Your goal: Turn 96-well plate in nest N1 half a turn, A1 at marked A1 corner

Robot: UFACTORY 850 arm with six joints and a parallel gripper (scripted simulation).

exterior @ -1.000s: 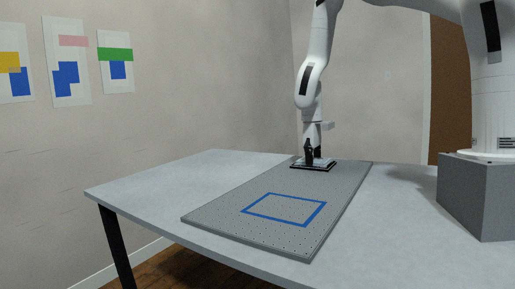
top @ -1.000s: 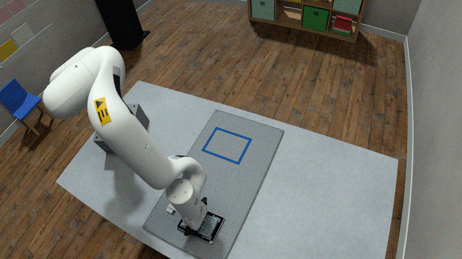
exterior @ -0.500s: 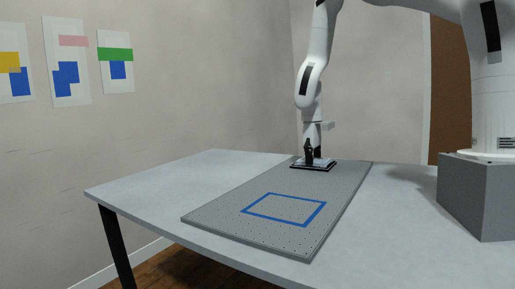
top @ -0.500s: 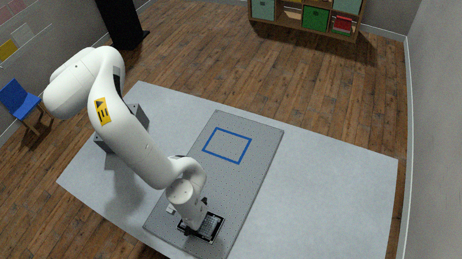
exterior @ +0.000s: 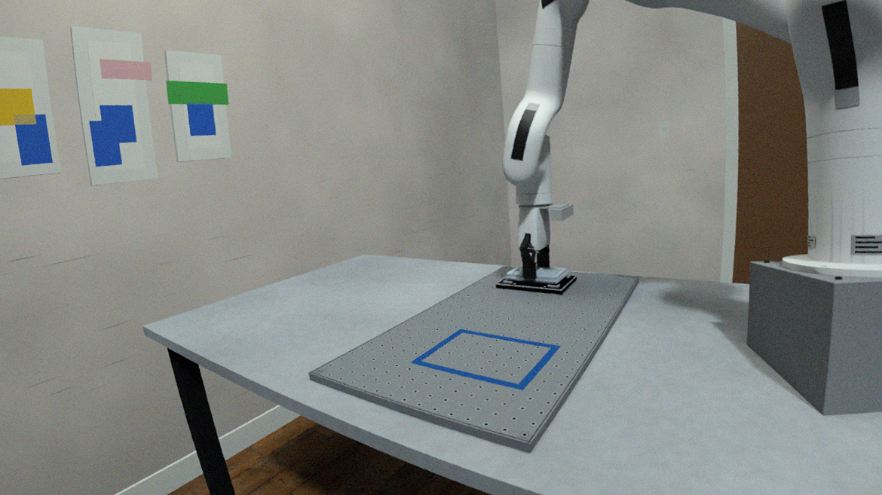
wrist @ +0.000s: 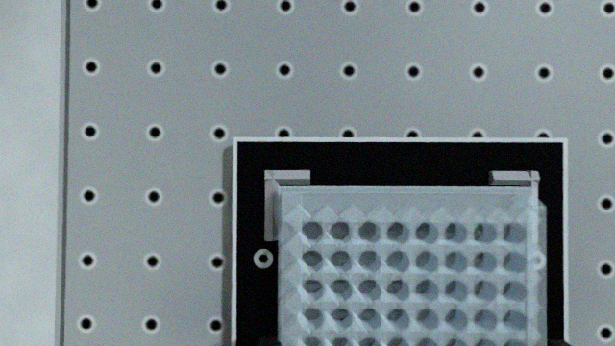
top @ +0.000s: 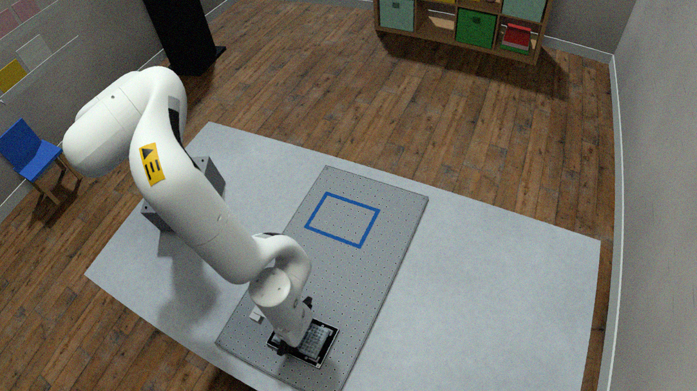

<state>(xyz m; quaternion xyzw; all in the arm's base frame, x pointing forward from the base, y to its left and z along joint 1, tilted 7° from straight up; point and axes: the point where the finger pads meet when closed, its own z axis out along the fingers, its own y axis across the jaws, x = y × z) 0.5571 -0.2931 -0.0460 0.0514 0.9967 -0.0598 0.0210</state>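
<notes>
My hand is 3 cm above the black plate nest N1. Also, from my hand: 96-well plate (1 cm below).
</notes>
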